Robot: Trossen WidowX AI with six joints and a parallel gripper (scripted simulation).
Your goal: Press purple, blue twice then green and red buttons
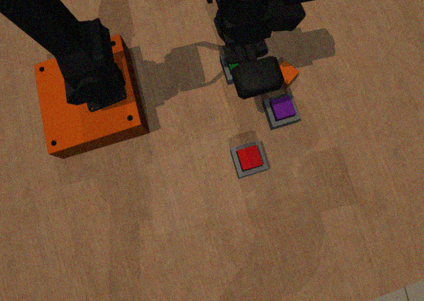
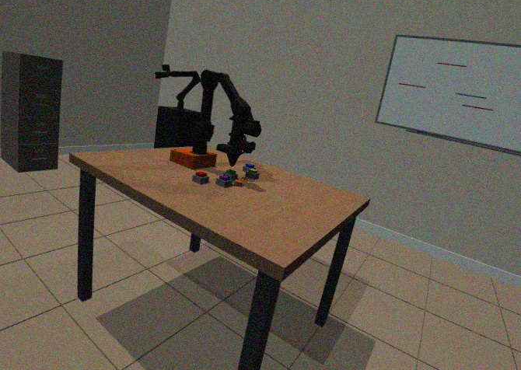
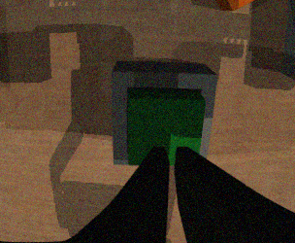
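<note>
My gripper tip is 30 mm above the green button. Also, from my gripper tip: yellow button 130 mm to the left, 40 mm ahead, 30 mm below; then purple button 100 mm to the right, 40 mm ahead, 30 mm below; then orange block 70 mm ahead, 50 mm below, 40 mm to the right.
</note>
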